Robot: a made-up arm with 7 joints. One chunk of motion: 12 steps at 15 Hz.
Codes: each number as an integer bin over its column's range. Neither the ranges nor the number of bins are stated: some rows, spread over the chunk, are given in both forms.
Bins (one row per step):
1: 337 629 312 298 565 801 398
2: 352 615 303 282 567 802 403
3: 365 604 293 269 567 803 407
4: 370 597 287 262 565 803 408
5: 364 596 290 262 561 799 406
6: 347 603 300 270 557 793 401
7: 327 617 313 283 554 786 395
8: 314 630 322 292 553 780 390
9: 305 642 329 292 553 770 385
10: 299 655 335 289 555 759 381
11: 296 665 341 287 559 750 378
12: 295 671 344 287 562 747 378
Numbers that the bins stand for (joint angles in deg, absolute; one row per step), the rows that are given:
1: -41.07 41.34 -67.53 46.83 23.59 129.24 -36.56
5: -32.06 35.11 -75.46 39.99 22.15 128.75 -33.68
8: -48.75 41.53 -63.93 45.69 19.27 124.05 -39.44
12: -55.09 49.27 -56.01 44.74 22.51 115.90 -43.76
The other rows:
2: -36.06 38.70 -70.78 43.79 24.31 129.49 -34.76
3: -31.72 36.62 -74.38 41.32 24.31 129.74 -33.32
4: -30.05 35.30 -76.54 39.99 23.59 129.74 -32.96
6: -37.73 36.44 -71.86 41.51 20.71 127.27 -35.48
7: -44.41 39.08 -67.17 43.98 19.63 125.54 -37.64
9: -51.75 43.79 -61.41 45.69 19.27 121.58 -41.24
10: -53.75 46.25 -59.25 45.12 19.99 118.86 -42.68
11: -54.75 48.13 -57.09 44.74 21.43 116.64 -43.76

